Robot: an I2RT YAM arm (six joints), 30 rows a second.
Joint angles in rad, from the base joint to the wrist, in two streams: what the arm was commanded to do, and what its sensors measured. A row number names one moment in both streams.
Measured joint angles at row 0: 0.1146 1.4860 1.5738 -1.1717 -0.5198 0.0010
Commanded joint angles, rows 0 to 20: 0.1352 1.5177 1.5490 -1.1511 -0.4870 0.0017; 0.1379 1.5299 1.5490 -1.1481 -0.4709 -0.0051; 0.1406 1.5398 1.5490 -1.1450 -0.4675 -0.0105; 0.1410 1.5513 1.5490 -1.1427 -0.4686 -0.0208; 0.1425 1.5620 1.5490 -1.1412 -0.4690 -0.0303; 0.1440 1.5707 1.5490 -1.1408 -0.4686 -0.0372; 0.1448 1.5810 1.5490 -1.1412 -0.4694 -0.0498; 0.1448 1.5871 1.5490 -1.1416 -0.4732 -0.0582; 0.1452 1.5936 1.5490 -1.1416 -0.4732 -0.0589; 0.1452 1.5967 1.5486 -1.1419 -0.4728 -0.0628; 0.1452 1.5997 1.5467 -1.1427 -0.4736 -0.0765; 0.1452 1.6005 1.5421 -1.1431 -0.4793 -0.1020; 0.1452 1.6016 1.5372 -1.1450 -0.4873 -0.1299; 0.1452 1.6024 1.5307 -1.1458 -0.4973 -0.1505; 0.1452 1.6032 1.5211 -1.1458 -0.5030 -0.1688; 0.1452 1.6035 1.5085 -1.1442 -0.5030 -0.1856; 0.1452 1.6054 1.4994 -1.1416 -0.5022 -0.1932; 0.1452 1.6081 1.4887 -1.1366 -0.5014 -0.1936; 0.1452 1.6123 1.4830 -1.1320 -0.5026 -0.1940; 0.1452 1.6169 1.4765 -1.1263 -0.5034 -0.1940; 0.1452 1.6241 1.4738 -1.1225 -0.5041 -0.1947
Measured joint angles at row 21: 0.1390 1.6020 1.4914 -1.1362 -0.4915 -0.1558
